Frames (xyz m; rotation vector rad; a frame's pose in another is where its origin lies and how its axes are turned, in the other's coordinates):
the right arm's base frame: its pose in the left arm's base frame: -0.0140 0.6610 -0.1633 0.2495 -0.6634 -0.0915
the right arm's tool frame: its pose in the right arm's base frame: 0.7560 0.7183 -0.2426 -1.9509 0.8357 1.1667
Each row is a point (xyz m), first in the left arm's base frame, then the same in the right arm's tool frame.
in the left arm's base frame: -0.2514 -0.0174 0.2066
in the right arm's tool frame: -0.7495 0.9933 -1.0541
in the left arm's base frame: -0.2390 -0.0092 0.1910
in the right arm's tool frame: -0.7313 0.9970 -1.0431
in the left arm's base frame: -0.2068 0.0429 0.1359
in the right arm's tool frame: -0.6782 1.0076 -0.9810
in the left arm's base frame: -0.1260 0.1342 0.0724
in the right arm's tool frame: -0.5806 0.9877 -0.8862
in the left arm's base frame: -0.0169 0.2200 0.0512
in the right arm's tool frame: -0.4797 0.9221 -0.8140
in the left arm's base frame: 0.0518 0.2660 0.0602
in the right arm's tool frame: -0.4270 0.8656 -0.7832
